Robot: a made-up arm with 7 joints. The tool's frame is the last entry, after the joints.
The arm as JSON. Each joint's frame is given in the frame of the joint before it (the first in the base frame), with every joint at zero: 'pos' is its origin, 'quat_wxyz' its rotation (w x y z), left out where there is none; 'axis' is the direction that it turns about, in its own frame. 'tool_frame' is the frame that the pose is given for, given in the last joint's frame.
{
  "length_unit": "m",
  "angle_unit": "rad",
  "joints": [
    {
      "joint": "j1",
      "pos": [
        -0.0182,
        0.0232,
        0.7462
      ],
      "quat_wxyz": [
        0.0,
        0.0,
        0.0,
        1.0
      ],
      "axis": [
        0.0,
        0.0,
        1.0
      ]
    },
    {
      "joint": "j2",
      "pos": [
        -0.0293,
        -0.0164,
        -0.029
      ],
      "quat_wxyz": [
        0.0,
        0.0,
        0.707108,
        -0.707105
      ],
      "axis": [
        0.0,
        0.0,
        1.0
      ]
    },
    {
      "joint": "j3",
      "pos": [
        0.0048,
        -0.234,
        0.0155
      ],
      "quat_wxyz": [
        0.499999,
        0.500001,
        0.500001,
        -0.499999
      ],
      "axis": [
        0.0,
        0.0,
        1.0
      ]
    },
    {
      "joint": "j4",
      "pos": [
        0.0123,
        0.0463,
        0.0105
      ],
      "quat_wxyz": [
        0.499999,
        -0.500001,
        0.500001,
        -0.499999
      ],
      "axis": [
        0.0,
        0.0,
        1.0
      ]
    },
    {
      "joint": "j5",
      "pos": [
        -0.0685,
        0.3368,
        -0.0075
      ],
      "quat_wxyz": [
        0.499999,
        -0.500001,
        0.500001,
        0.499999
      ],
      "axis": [
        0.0,
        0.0,
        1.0
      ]
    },
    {
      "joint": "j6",
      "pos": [
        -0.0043,
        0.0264,
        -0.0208
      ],
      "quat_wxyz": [
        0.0,
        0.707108,
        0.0,
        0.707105
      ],
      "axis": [
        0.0,
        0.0,
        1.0
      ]
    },
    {
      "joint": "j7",
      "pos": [
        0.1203,
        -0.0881,
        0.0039
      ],
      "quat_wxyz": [
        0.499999,
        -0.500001,
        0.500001,
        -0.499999
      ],
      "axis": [
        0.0,
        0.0,
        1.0
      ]
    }
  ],
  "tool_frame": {
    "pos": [
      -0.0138,
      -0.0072,
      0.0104
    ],
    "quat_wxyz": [
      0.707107,
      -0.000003,
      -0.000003,
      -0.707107
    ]
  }
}
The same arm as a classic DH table. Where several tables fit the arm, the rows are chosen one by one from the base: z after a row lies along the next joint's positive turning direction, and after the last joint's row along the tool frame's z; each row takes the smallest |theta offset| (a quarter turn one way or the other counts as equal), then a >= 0, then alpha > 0; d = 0 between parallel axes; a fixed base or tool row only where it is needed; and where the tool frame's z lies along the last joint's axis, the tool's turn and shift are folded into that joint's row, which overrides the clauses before.
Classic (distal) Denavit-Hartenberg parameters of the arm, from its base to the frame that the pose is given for. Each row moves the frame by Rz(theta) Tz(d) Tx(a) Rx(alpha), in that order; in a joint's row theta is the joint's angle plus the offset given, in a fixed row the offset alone. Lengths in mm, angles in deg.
base (fixed): d 0, theta offset -51.89, a -29.5, alpha 0
j1: d 717.2, theta offset 51.89, a 29.3, alpha -90
j2: d 31.9, theta offset 0, a 4.8, alpha 90
j3: d 244.5, theta offset 0, a 46.3, alpha 90
j4: d 4.8, theta offset 0, a 68.5, alpha 90
j5: d 316, theta offset 0, a 26.4, alpha 90
j6: d -0.4, theta offset 0, a 88.1, alpha -90
j7: d 0, theta offset 27.55, a -15.6, alpha 0
tool (fixed): d 130.7, theta offset -117.55, a 0, alpha 0

